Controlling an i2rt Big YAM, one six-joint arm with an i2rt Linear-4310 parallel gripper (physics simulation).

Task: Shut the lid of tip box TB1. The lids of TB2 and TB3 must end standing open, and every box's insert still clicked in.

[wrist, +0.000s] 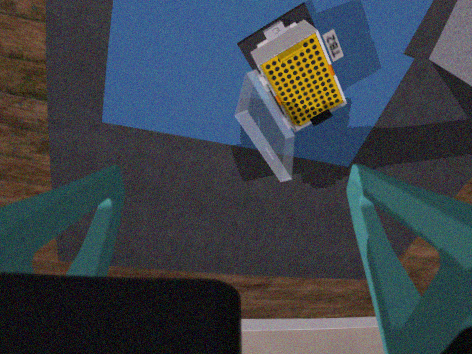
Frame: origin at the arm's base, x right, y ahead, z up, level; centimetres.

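Where they show: gripper, fingertip midpoint: (pixel 235 177).
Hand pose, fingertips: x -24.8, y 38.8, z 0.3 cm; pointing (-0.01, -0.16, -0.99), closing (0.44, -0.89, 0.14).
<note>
Each offset is from my fingertips to the top centre of the thing. "*": to the spot under its first point. Level surfaces: height alone.
Tip box TB2 {dx -2.5, dy -16.2, dz -27.1 cm} (pixel 304 80) stands in the upper middle of the wrist view, with its printed TB2 label {* dx +3.2, dy -20.0, dz -34.4 cm} (pixel 334 45) beside it. Its yellow insert {* dx -2.3, dy -15.9, dz -28.9 cm} (pixel 303 82) with rows of dark holes sits level in the white body. Its clear lid {* dx -8.6, dy -12.6, dz -24.9 cm} (pixel 266 127) stands open on the box's lower-left side. My gripper (pixel 235 177) is open and empty, its two teal fingers wide apart, below the box in the view and away from it. TB1 and TB3 do not show in the wrist view.
A blue mat {dz -34.6 cm} (pixel 165 90) lies under the box, on a dark grey mat (pixel 180 215). Wooden table (pixel 22 110) shows at the left. A light grey object (pixel 457 45) shows at the upper right edge. A pale strip (pixel 310 337) runs along the bottom. Dark shadows fall around the box.
</note>
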